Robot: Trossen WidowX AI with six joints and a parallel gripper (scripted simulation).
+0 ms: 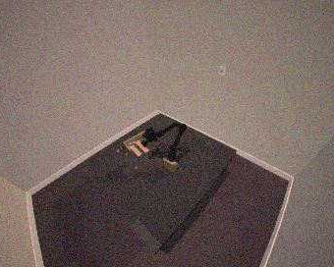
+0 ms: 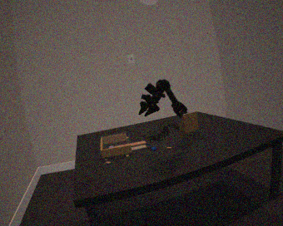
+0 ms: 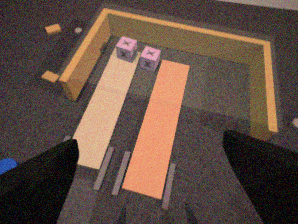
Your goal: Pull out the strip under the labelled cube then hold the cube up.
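My gripper tip is 3 cm short of the blue piece, 19 cm to the right of it and 19 cm above it.
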